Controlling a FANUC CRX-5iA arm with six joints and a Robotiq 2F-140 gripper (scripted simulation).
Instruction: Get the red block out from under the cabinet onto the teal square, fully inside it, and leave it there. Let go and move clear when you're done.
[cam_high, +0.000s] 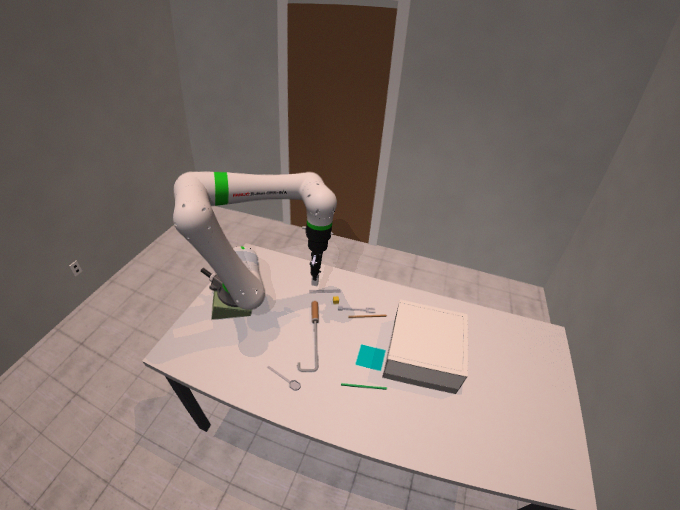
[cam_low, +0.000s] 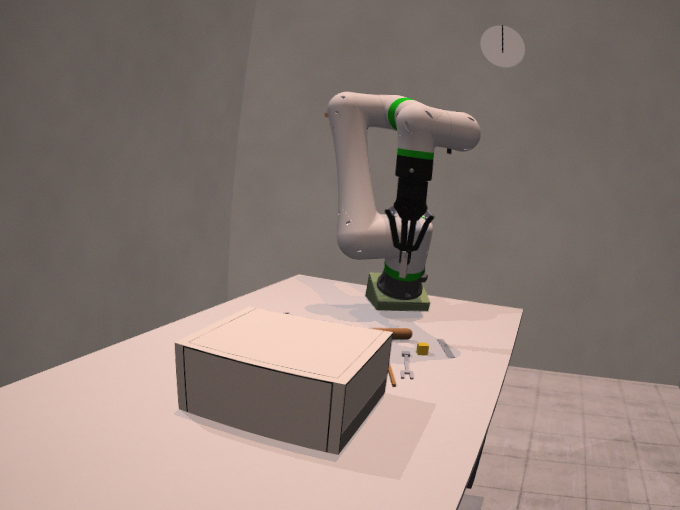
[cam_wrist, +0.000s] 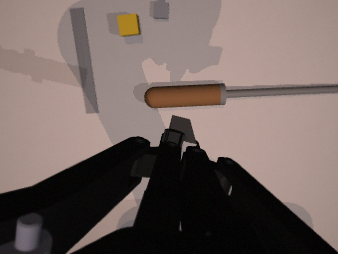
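The yellow cube is 19 cm below my hand, 10 cm to the left of it and 6 cm ahead of it. Round my hand: hook tool (19 cm below, 14 cm to the right, 4 cm ahead); grey wrench (20 cm below, 16 cm ahead, 10 cm to the left); flat grey bar (20 cm below, 14 cm to the left, 2 cm behind).
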